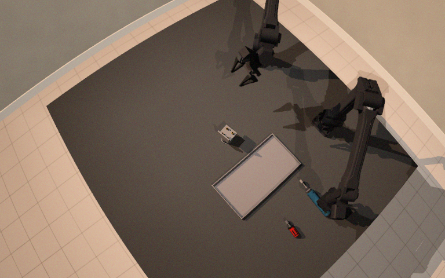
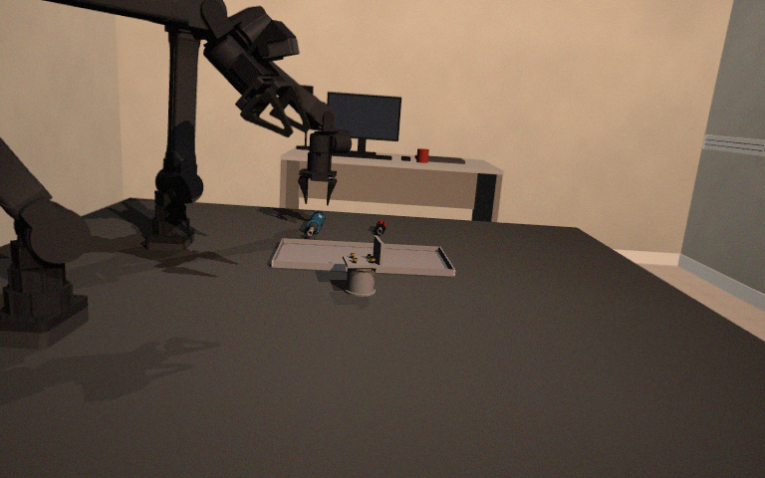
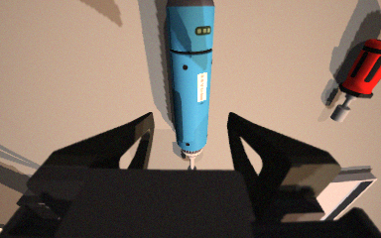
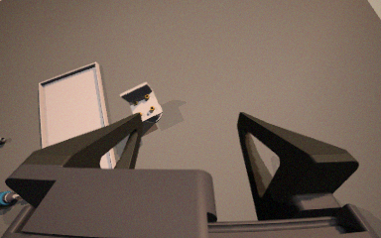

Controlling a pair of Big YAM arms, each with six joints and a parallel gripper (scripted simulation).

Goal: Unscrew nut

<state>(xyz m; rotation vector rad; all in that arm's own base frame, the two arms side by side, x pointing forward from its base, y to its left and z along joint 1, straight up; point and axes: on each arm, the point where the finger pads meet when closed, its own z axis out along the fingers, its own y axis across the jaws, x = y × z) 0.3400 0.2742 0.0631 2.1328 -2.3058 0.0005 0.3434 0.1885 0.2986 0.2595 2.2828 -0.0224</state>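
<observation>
The grey bracket is 25 cm below my right hand, 13 cm ahead of it and 11 cm to the left of it. Round my right hand: shallow grey tray: 36 cm to the left, 32 cm below, 12 cm ahead; nut: 25 cm below, 14 cm ahead, 13 cm to the left; joint module: 29 cm below, 13 cm ahead, 11 cm to the left.
</observation>
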